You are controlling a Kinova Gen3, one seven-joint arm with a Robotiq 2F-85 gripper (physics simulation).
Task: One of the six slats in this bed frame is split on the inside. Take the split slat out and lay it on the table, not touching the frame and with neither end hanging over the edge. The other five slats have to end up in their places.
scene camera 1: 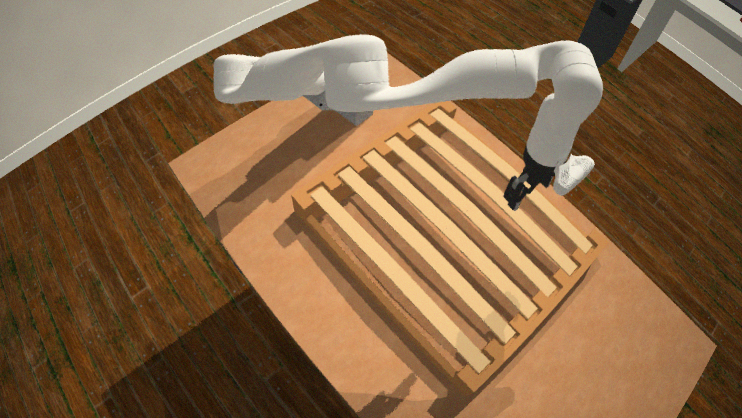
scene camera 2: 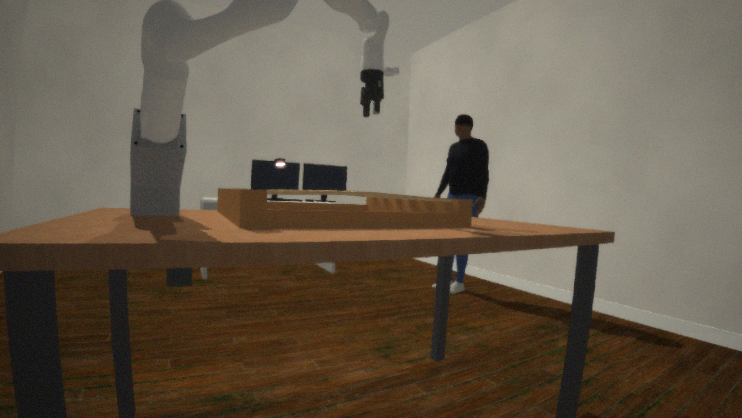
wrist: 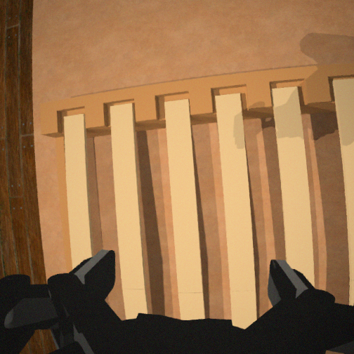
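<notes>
The wooden bed frame (scene camera 1: 469, 380) (scene camera 2: 358, 219) (wrist: 145, 106) lies on the table (scene camera 1: 643, 321) (scene camera 2: 306, 250) (wrist: 150, 40). Six pale slats lie side by side across it, their ends in the rail notches; the leftmost slat (scene camera 1: 399, 279) and the one beside it (scene camera 1: 425, 255) show in scene camera 1. No split can be made out on the slat tops. In the wrist view, faint thin lines cross the second slat (wrist: 130, 225) and third slat (wrist: 187, 225) from the left, low down. My gripper (scene camera 1: 513, 202) (scene camera 2: 371, 113) (wrist: 190, 271) is open and empty, pointing down high above the slats.
The arm's base (scene camera 2: 155, 179) stands on the table beside the frame. Two monitors (scene camera 2: 275, 174) (scene camera 2: 325, 177) are behind the table. A person in black (scene camera 2: 469, 166) stands beyond its right part. The table's left edge shows in the wrist view, with wooden floor (wrist: 15, 125) beyond.
</notes>
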